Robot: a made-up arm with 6 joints.
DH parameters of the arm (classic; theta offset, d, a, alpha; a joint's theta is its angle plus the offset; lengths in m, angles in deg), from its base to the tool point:
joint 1: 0 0.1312 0 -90
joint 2: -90 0 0.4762 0
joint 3: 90 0.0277 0 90
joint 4: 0 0.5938 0 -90
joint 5: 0 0 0 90
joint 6: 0 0.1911 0 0
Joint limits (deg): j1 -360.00..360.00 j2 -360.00..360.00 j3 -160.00..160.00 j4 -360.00..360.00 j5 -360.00..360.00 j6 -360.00..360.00
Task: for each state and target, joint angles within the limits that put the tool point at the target. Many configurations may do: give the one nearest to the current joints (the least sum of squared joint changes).
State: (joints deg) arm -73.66 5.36 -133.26 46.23 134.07 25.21
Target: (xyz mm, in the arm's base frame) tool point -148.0 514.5 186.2
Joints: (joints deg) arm -59.27 -23.12 -129.77 41.97 122.32 25.21
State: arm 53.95 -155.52 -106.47 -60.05 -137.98 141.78
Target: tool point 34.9 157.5 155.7
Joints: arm 37.66 -174.98 -150.02 -26.69 -118.16 141.78
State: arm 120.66 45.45 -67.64 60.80 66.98 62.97
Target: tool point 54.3 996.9 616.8
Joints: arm 77.24 84.31 -44.41 51.67 68.53 62.97
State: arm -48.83 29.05 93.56 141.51 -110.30 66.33
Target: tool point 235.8 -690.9 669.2
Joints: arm -62.01 15.34 55.02 131.20 -92.15 66.33
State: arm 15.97 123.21 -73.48 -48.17 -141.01 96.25
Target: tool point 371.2 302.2 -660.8
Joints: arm 19.49 169.98 -29.25 -58.94 -125.44 96.25
